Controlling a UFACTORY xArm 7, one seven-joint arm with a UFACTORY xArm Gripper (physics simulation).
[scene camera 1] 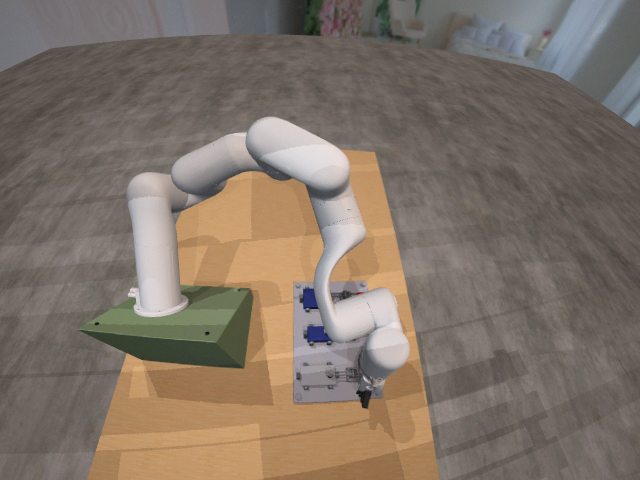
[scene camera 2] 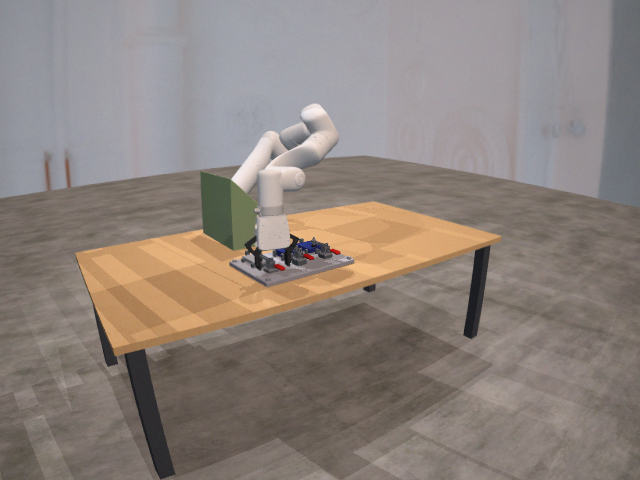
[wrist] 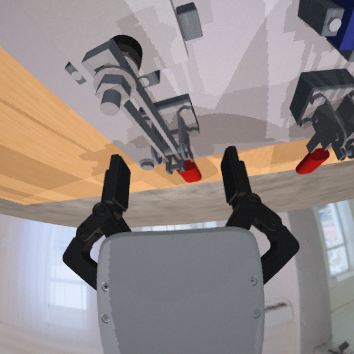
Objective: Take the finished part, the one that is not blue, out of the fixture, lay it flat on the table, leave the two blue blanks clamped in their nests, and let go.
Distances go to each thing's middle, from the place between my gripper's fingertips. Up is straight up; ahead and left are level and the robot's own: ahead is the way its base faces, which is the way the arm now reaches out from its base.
Labels:
Right now my hand is 60 mm past the clamp bar (wrist: 114, 64) and 10 mm below it. The rest, counted from my hand: grey fixture plate (scene camera 1: 342, 355): 80 mm behind, 110 mm to the left, 30 mm below.

